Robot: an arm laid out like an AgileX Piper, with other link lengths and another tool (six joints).
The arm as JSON. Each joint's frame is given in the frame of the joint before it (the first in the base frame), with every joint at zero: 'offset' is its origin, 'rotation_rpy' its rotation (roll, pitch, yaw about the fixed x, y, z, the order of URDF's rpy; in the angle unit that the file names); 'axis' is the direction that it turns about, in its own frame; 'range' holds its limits. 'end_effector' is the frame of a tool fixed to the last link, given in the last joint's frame.
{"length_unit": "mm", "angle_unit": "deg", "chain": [
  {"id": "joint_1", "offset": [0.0, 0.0, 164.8], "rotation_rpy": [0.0, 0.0, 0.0], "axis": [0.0, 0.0, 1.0], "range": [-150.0, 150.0]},
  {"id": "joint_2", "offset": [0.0, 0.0, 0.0], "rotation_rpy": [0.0, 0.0, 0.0], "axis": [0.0, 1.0, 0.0], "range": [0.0, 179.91]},
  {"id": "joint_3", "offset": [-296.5, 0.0, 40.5], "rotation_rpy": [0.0, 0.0, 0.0], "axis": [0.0, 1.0, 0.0], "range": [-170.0, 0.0]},
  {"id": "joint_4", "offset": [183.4, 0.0, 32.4], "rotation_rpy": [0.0, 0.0, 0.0], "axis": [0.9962, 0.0, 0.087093], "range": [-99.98, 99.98]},
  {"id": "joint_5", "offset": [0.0, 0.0, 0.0], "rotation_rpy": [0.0, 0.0, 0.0], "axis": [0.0, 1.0, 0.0], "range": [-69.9, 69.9]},
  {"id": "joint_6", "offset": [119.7, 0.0, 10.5], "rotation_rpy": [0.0, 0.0, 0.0], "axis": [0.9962, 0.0, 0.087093], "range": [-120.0, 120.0]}
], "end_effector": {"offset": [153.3, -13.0, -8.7], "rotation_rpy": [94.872, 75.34, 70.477]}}
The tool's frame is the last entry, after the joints.
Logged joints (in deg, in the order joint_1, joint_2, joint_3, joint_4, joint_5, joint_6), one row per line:
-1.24 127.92 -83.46 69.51 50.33 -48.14
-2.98 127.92 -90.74 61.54 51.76 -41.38
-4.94 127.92 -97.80 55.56 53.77 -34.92
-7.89 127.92 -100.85 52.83 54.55 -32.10
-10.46 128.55 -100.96 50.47 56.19 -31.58
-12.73 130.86 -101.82 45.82 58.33 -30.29
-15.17 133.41 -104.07 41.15 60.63 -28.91
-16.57 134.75 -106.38 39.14 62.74 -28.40
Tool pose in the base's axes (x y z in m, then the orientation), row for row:
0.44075 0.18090 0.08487 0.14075 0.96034 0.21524 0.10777
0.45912 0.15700 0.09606 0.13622 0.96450 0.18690 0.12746
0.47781 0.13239 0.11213 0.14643 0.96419 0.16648 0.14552
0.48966 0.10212 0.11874 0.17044 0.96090 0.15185 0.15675
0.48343 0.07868 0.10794 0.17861 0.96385 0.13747 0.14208
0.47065 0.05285 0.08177 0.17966 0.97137 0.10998 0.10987
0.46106 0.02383 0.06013 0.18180 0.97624 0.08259 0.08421
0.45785 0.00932 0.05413 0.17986 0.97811 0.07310 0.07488
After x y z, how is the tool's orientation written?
As a quaternion, x y z w.
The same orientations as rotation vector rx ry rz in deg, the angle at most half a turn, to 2 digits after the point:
23.73 161.92 36.29
22.71 160.80 31.16
24.16 159.11 27.47
27.95 157.58 24.90
29.53 159.36 22.73
30.26 163.58 18.52
31.08 166.88 14.12
30.92 168.13 12.57

